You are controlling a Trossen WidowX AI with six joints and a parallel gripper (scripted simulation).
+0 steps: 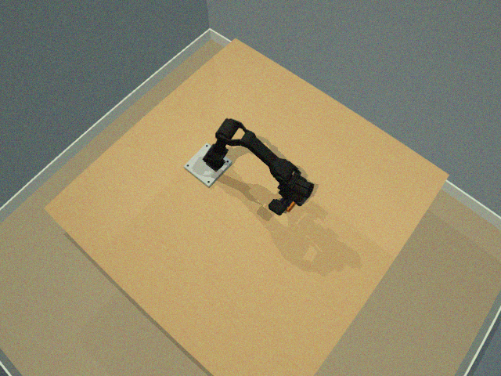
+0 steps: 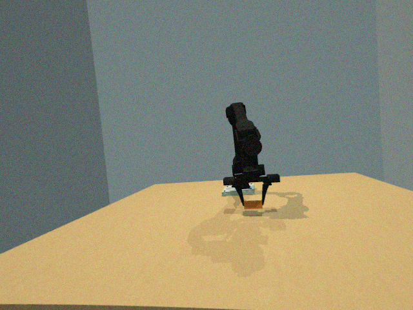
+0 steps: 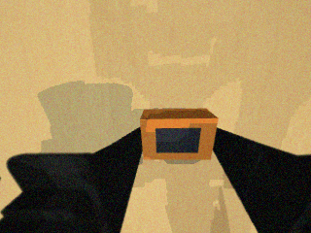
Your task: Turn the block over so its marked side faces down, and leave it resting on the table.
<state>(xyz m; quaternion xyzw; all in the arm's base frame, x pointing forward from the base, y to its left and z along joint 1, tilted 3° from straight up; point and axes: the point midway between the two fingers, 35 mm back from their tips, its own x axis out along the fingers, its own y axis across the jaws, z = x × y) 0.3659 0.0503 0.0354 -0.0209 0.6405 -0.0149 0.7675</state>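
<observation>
Now: gripper tip 10 mm below the orange block.
</observation>
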